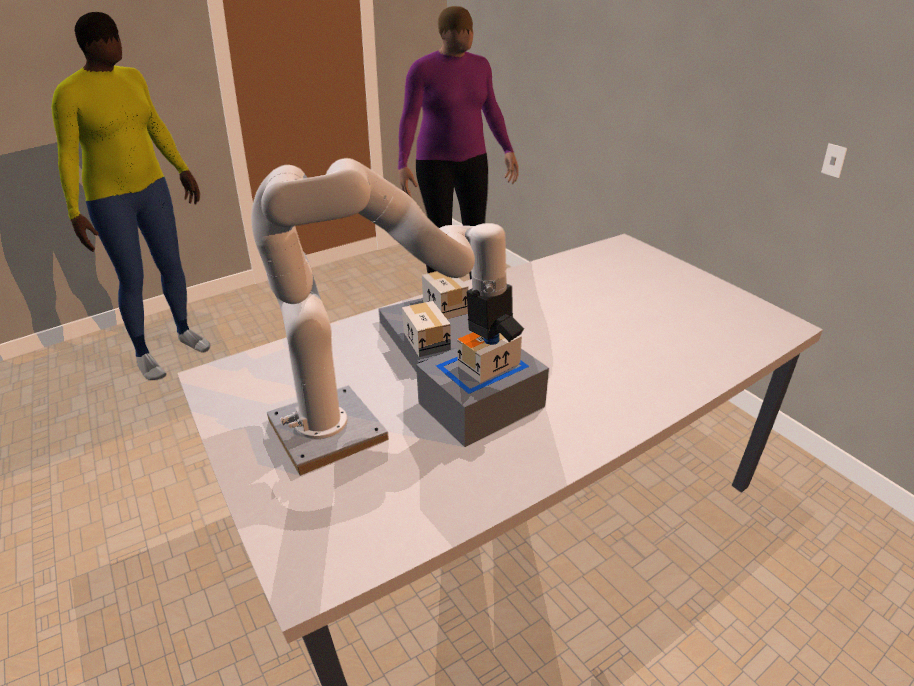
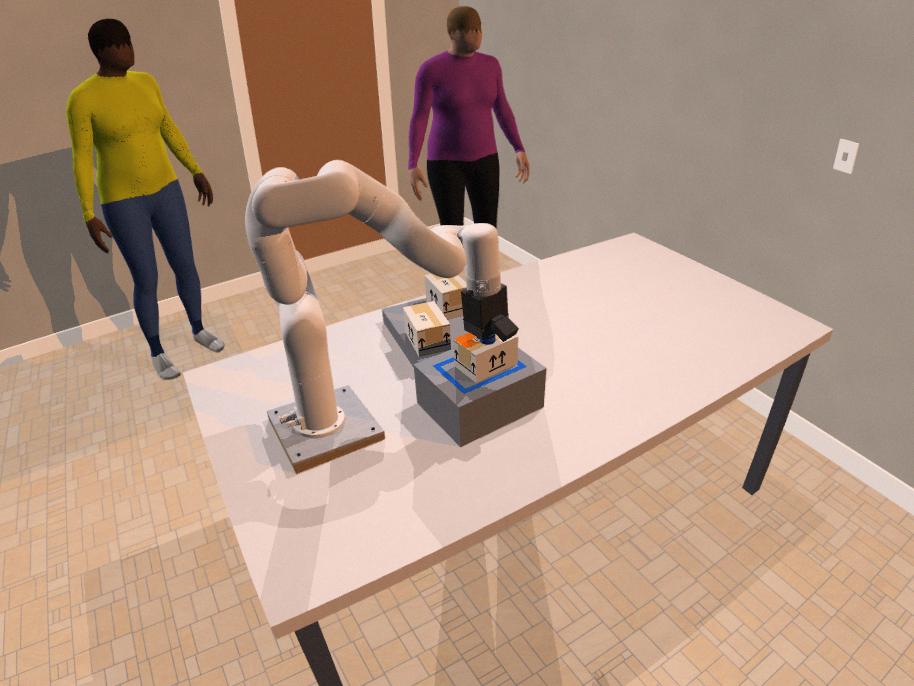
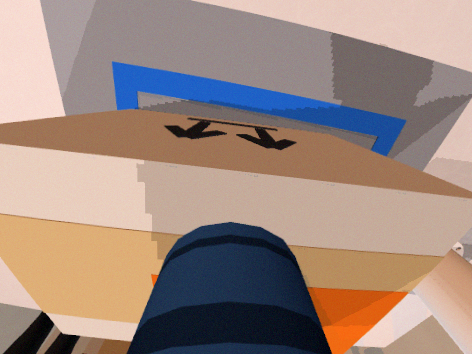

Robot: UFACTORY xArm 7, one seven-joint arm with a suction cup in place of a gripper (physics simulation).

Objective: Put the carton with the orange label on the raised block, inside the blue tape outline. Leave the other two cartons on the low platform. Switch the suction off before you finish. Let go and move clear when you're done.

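Places are measured from the arm's base along level axes (x left, y ahead, z down), in metres.
Pixels of known places: hand, tool point: (image 1: 491,344) (image 2: 487,344) (image 3: 229,238); arm's base, link origin: (image 1: 321,422) (image 2: 319,421).
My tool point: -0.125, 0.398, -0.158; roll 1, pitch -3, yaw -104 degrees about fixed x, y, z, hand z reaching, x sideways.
Observation:
Ahead of a thing's pixels: the offset from my tool point to its top centre, as dx, dy, dz. "spot": to the spot under its first point. Level surfaces: height alone.
The carton with the orange label @(+0.012, +0.002, -0.013) (image 1: 500,361) (image 2: 496,359) (image 3: 100,185) is upright at the raised block @(+0.015, -0.015, +0.064) (image 1: 479,417) (image 2: 476,417) (image 3: 225,45). Its base appears within the blue tape outline @(spot: -0.049, -0.087, +0.064) (image 1: 470,389) (image 2: 465,388) (image 3: 250,100); the far sides are hidden, and I cannot tell whether it rests on the block or hangs slightly above. My suction cup (image 1: 491,339) (image 2: 487,338) (image 3: 230,280) is against its top, beside the orange label, and appears attached. The other two cartons, one nearer @(+0.283, -0.029, +0.054) (image 1: 426,328) (image 2: 425,328) and one farther @(+0.421, +0.107, +0.045) (image 1: 444,293) (image 2: 444,295), stand on the low platform @(spot: +0.457, -0.057, +0.137) (image 1: 391,316) (image 2: 394,317).
The nearer plain carton stands close to the left of the labelled one. The low platform adjoins the raised block. My arm's base plate (image 1: 361,424) (image 2: 358,426) is left of the block on the table @(dz +0.185) (image 1: 664,332) (image 2: 664,332). Two people stand behind the table.

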